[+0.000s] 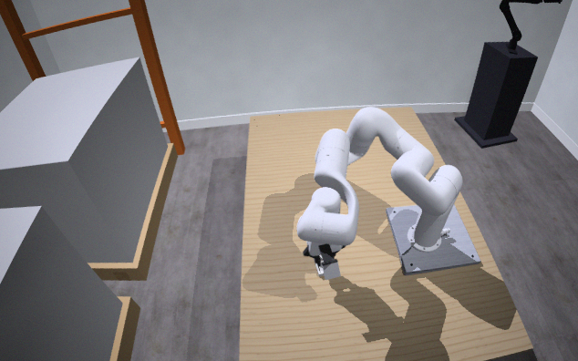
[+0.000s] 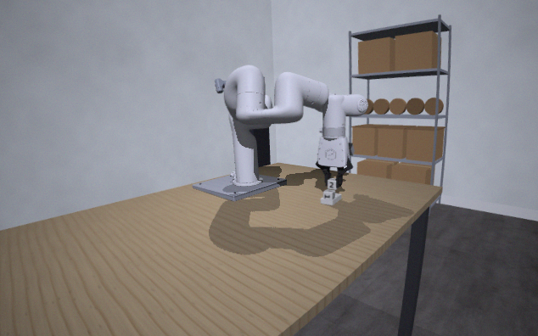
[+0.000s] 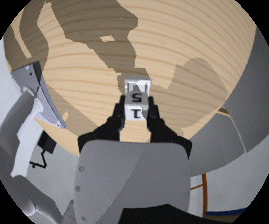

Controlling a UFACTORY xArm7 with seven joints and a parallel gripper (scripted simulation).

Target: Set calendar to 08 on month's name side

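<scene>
Right now the white tray is 2 cm to the right of my hand and 6 cm below it. From my hand the other things lie so: white digit cube: 1 cm below.
</scene>
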